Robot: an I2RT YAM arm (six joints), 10 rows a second.
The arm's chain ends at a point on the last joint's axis. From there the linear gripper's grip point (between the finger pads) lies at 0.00 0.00 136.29 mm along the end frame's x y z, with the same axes.
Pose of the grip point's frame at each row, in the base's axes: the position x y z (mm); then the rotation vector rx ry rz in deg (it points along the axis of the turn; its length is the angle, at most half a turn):
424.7 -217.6 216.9 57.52 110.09 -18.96
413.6 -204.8 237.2 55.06 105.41 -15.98
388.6 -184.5 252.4 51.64 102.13 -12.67
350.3 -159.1 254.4 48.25 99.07 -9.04
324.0 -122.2 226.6 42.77 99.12 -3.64
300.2 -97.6 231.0 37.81 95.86 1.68
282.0 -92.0 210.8 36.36 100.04 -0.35
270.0 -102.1 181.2 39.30 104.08 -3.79
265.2 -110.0 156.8 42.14 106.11 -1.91
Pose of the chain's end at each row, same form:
342.6 -138.4 291.4 57.52 110.09 -18.96
322.4 -126.7 301.7 55.06 105.41 -15.98
288.7 -110.2 308.0 51.64 102.13 -12.67
242.5 -89.9 301.0 48.25 99.07 -9.04
207.4 -65.4 268.5 42.77 99.12 -3.64
175.7 -51.4 261.8 37.81 95.86 1.68
159.3 -46.8 249.4 36.36 100.04 -0.35
153.5 -51.4 230.5 39.30 104.08 -3.79
150.9 -61.1 212.6 42.14 106.11 -1.91

